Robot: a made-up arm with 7 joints.
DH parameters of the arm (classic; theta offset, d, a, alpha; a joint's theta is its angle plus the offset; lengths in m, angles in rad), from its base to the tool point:
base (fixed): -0.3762 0 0.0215 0
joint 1: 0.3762 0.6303 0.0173 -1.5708
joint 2: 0 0.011 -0.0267 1.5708
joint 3: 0 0.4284 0.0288 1.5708
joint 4: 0 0.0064 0.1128 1.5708
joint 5: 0 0.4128 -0.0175 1.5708
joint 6: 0 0.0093 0.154 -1.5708
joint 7: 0 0.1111 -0.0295 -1.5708
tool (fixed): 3.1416 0.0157 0 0
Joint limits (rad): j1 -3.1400..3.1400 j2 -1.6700..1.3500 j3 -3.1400..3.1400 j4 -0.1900..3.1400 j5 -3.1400..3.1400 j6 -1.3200..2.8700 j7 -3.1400..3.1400
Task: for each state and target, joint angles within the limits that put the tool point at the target. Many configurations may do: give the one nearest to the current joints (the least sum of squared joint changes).
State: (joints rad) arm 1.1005 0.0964 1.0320 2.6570 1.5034 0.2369 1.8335
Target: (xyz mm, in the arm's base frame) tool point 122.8 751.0 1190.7
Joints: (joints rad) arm 1.1159 0.5614 0.9486 2.1871 1.6595 0.0459 1.8305
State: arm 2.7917 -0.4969 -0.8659 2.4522 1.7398 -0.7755 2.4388
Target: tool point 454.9 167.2 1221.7
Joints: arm 2.8711 -0.5634 -0.8806 2.2301 1.9129 -0.9790 2.4847
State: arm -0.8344 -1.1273 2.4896 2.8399 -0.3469 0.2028 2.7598
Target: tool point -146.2 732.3 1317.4
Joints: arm -1.3732 -0.7585 2.4549 2.7501 -0.2762 0.2172 2.7583
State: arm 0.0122 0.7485 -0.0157 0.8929 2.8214 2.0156 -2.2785
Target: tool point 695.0 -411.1 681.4
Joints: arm -0.3435 0.6027 -0.3169 1.1104 2.9309 2.0370 -2.2988
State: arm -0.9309 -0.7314 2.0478 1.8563 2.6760 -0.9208 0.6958
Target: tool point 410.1 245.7 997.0
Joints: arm -1.3637 -0.4431 1.7425 1.5445 2.6567 -0.9085 0.7093
